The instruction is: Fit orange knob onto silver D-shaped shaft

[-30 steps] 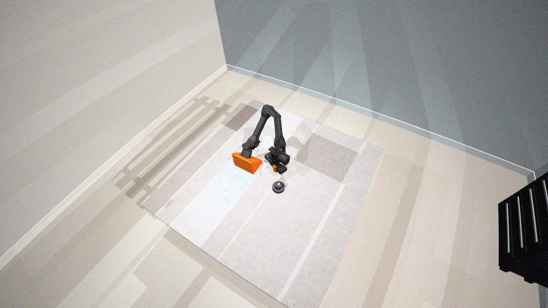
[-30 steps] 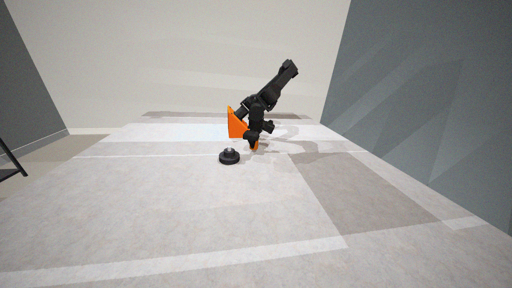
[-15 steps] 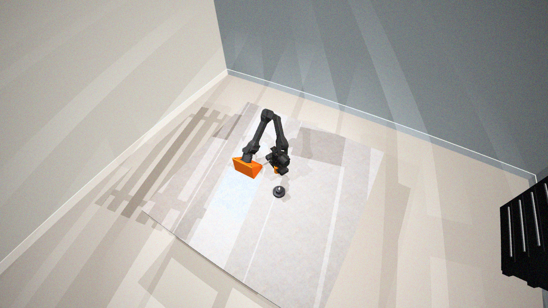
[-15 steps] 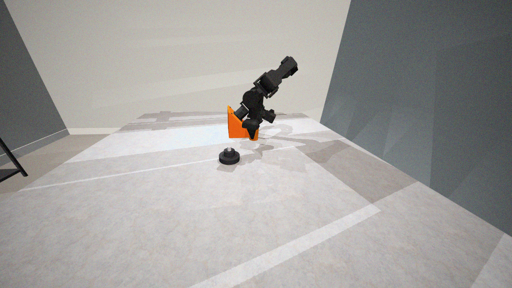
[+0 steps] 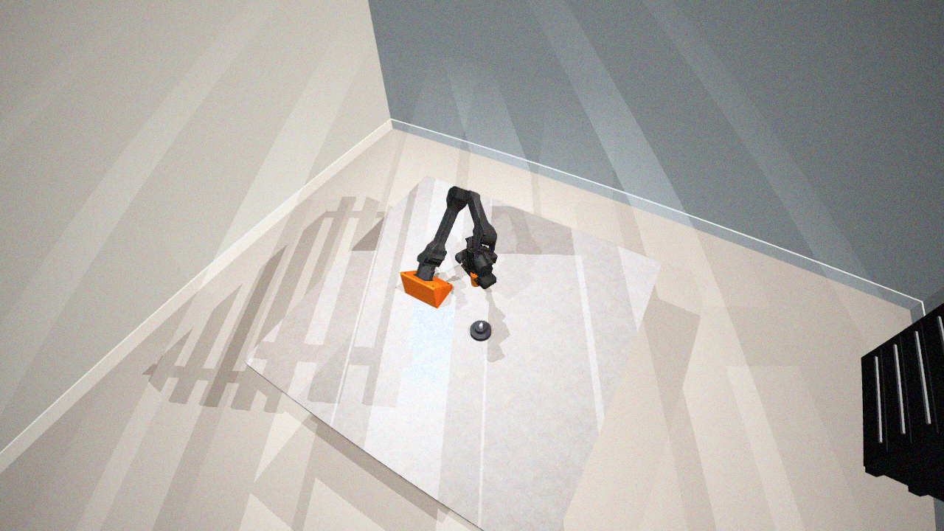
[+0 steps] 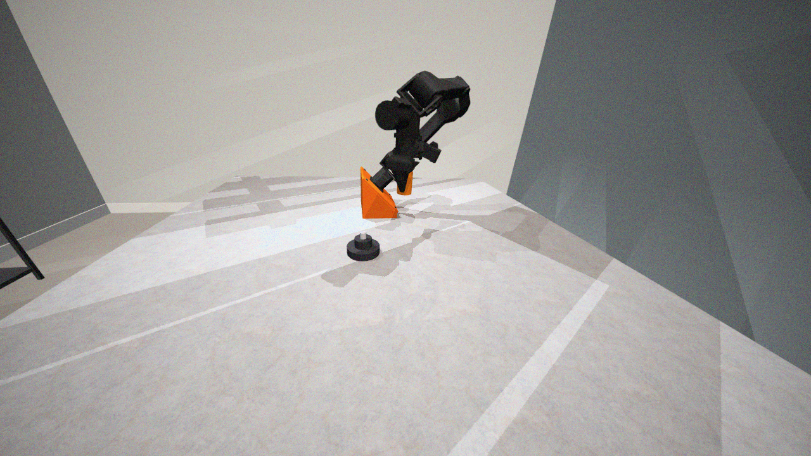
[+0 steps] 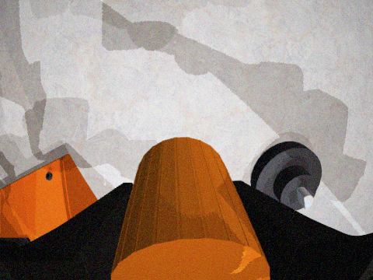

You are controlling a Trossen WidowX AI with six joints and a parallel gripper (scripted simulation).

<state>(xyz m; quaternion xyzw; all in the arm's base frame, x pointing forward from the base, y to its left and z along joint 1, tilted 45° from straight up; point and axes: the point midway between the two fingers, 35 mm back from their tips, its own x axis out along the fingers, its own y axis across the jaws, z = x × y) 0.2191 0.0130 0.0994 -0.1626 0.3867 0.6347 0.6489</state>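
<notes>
Right now my gripper tip is 3 cm below the orange knob. Round my gripper tip: round dark pedestal (11 cm to the right, 11 cm below, 10 cm ahead).
</notes>
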